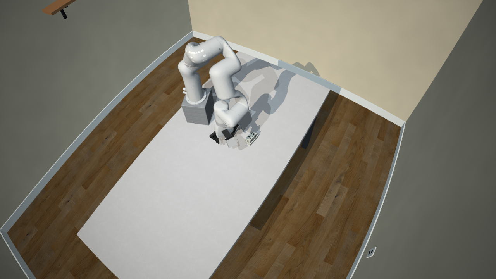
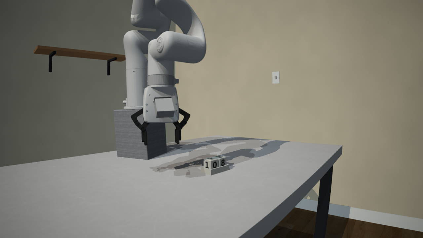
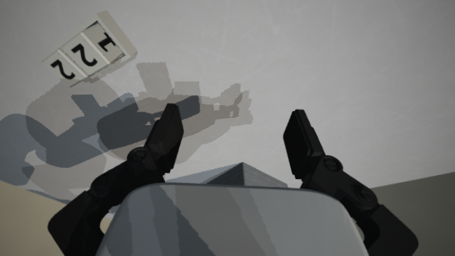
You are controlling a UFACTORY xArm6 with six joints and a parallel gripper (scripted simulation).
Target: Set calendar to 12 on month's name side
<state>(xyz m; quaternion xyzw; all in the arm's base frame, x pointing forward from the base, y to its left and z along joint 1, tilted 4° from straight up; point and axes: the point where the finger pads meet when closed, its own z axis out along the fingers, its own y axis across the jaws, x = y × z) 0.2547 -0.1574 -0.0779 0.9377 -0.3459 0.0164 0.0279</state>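
My hand is 11 cm short of the calendar tray, 10 cm to the right of it and 9 cm above it.
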